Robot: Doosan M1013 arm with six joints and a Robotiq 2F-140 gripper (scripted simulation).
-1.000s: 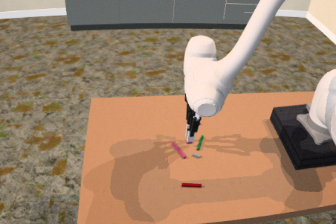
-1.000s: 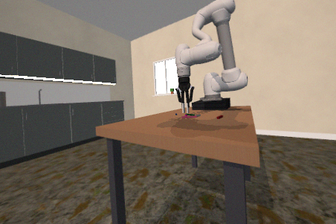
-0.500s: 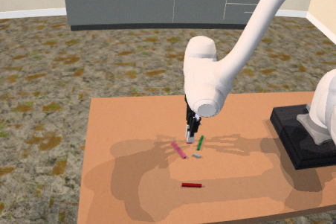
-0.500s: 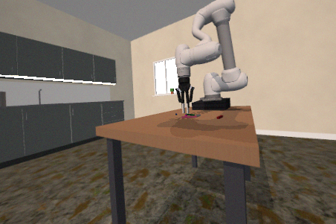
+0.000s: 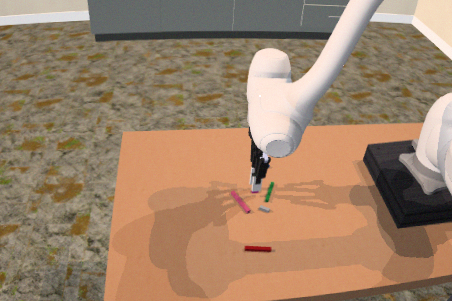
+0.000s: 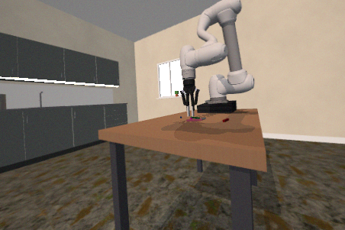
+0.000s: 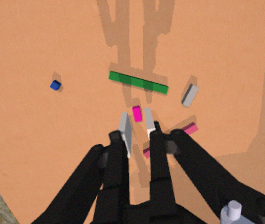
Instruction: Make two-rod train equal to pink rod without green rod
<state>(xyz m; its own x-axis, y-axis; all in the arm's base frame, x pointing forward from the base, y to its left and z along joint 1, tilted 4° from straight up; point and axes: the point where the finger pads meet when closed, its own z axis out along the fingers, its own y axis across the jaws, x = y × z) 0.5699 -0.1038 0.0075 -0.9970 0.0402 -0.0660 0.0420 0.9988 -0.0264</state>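
Now: hand 50 mm above the magenta rod. Also, from my hand: green rod 50 mm below, 40 mm behind, 10 mm to the left; then short grey rod 80 mm to the left, 50 mm below, 10 mm behind; then pink rod 50 mm below, 50 mm ahead, 40 mm to the left.
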